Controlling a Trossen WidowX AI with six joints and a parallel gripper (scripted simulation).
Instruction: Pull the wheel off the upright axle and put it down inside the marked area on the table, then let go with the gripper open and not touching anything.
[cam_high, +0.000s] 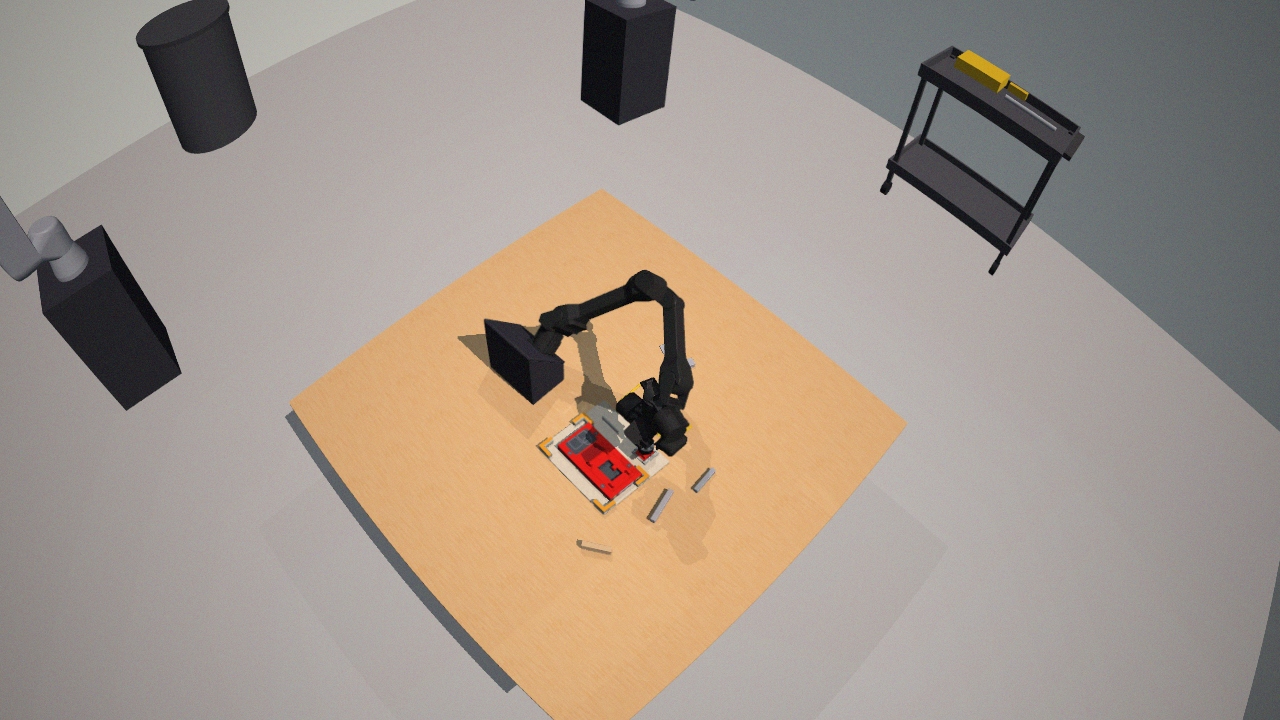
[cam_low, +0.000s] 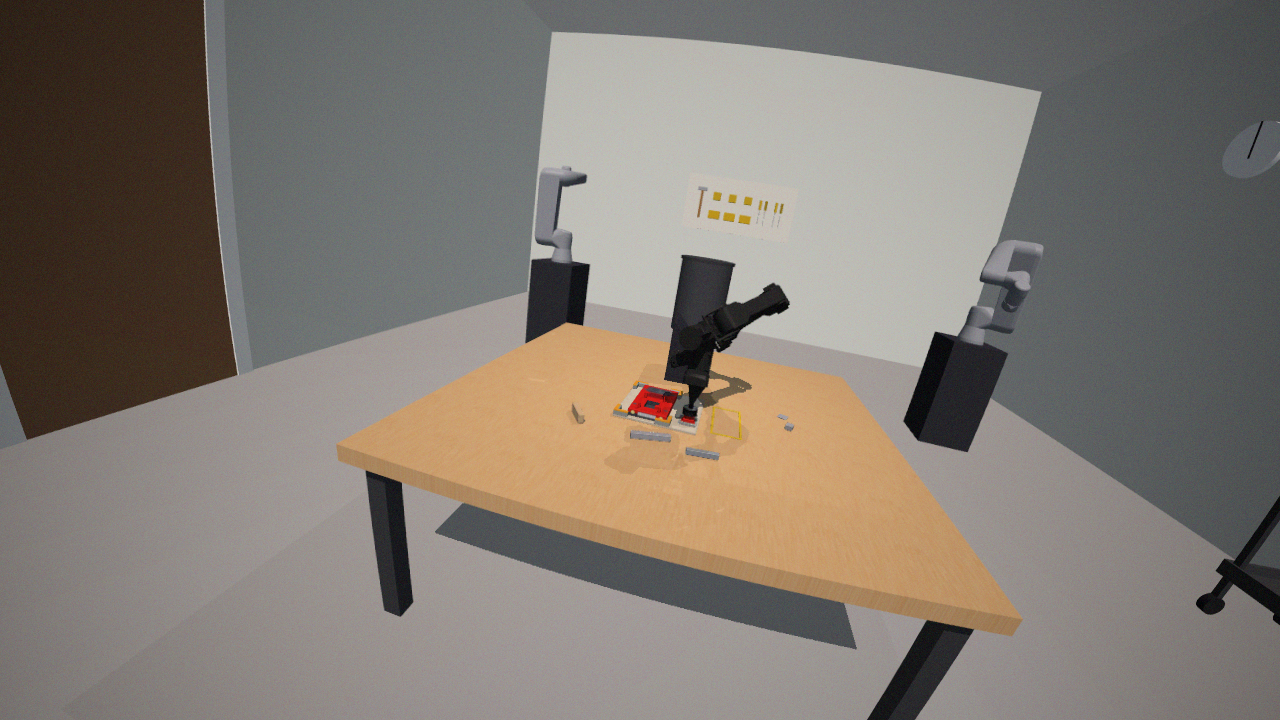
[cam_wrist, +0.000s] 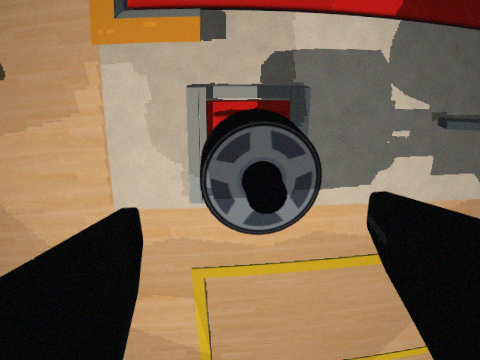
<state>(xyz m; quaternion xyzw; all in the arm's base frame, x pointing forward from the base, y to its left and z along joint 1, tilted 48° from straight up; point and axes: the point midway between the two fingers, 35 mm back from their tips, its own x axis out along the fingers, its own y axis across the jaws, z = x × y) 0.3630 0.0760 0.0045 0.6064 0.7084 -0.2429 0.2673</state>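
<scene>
The wheel lies 40 mm below my gripper tip. Round my gripper tip: tan piece 130 mm ahead, 270 mm to the right, 60 mm below; then upright axle 40 mm below.
</scene>
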